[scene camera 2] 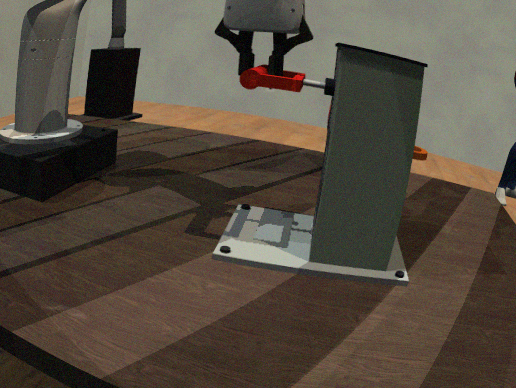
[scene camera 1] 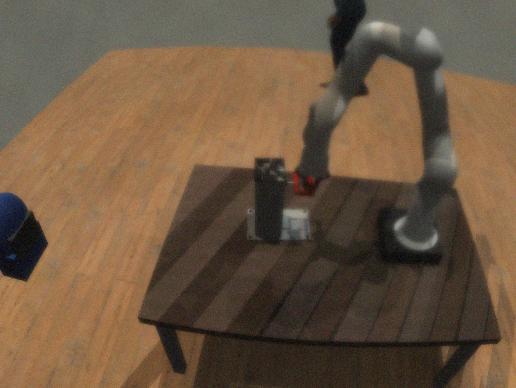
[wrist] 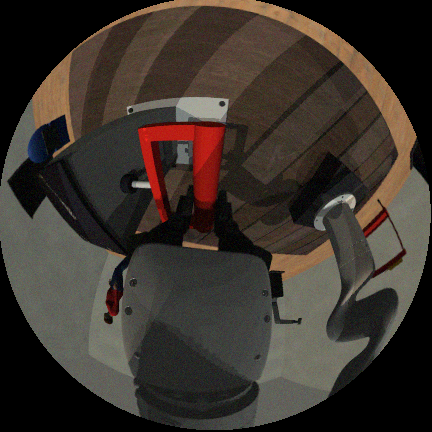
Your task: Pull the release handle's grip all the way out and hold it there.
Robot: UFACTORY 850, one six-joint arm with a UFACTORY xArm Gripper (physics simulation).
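Note:
The release handle's red grip (scene camera 1: pixel 303 185) (scene camera 2: pixel 280 82) (wrist: pixel 206 165) is a frame with a thick round bar on its outer side. A thin metal rod (scene camera 2: pixel 314 83) (wrist: pixel 141 185) joins it to the upper part of a tall grey-green housing (scene camera 1: pixel 270 210) (scene camera 2: pixel 370 160) (wrist: pixel 105 150); a short stretch of rod shows between them. My gripper (scene camera 2: pixel 260 71) (wrist: pixel 205 196) comes from above and is shut on the red grip, with one finger inside the frame's opening and one outside the bar. The bar hides part of the fingertips in the wrist view.
The housing stands on a pale base plate (scene camera 1: pixel 300 232) (scene camera 2: pixel 265 254) (wrist: pixel 202 103) with dark bolts, on the plank table (scene camera 1: pixel 220 305) (scene camera 2: pixel 150 320). The arm's black base (scene camera 1: pixel 410 255) (scene camera 2: pixel 55 160) is across the table. A person (scene camera 1: pixel 350 25) (wrist: pixel 114 300) stands beyond the table.

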